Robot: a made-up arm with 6 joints.
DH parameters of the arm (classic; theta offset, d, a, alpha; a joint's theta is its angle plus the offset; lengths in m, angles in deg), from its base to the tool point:
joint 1: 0 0.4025 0.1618 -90
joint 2: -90 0 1.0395 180
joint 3: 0 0 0.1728 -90
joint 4: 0 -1.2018 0 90
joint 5: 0 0 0 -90
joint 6: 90 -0.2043 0 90
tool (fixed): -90 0 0 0
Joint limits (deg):
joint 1: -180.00..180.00
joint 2: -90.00..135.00
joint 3: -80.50..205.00
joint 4: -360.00..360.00
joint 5: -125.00..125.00
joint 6: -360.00..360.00
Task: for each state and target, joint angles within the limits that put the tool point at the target. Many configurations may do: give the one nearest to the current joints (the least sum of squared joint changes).
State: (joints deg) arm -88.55 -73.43 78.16 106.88 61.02 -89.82
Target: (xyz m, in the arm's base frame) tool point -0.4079 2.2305 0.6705
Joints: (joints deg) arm -77.96 -83.66 83.57 101.84 19.37 -89.82
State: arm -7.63 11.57 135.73 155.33 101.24 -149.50
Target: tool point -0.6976 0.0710 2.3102
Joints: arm 0.58 -2.83 130.78 157.48 94.34 -149.50
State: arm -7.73 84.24 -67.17 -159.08 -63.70 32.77
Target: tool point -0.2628 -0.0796 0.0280
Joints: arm 22.12 112.17 -80.50 -167.79 -35.68 32.77
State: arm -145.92 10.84 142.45 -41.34 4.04 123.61
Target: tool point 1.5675 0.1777 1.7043
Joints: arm -173.69 -20.28 139.18 -41.24 1.86 123.61
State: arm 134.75 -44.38 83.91 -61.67 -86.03 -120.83
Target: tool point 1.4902 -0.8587 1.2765
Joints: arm 155.86 -45.62 122.50 -64.24 -108.80 -120.83
